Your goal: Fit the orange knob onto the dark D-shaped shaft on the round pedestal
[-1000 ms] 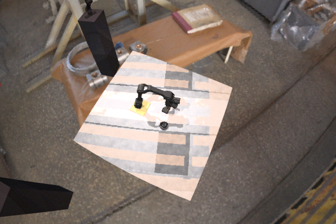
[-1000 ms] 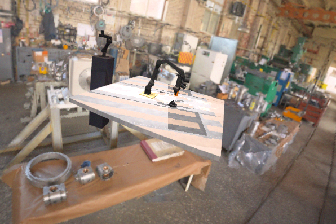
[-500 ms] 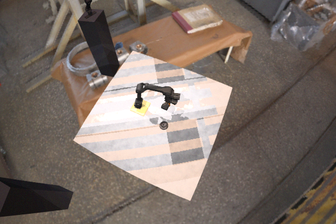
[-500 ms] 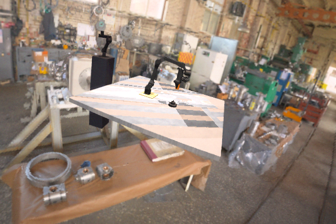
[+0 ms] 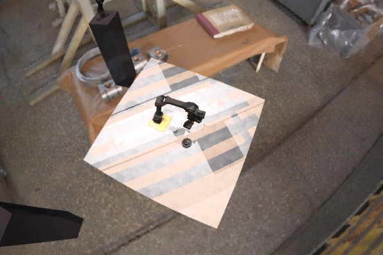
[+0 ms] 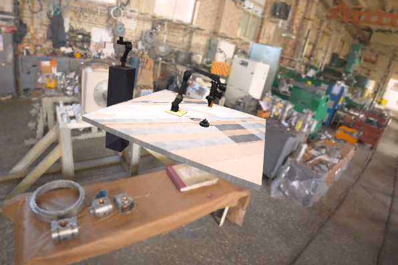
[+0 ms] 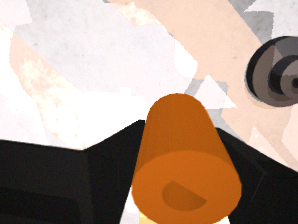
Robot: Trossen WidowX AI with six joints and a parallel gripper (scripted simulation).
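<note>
The D-shaped shaft is 14 cm to the right of my gripper tip and 11 cm below it. The rest, counted from my gripper tip: orange knob 2 cm above.
</note>
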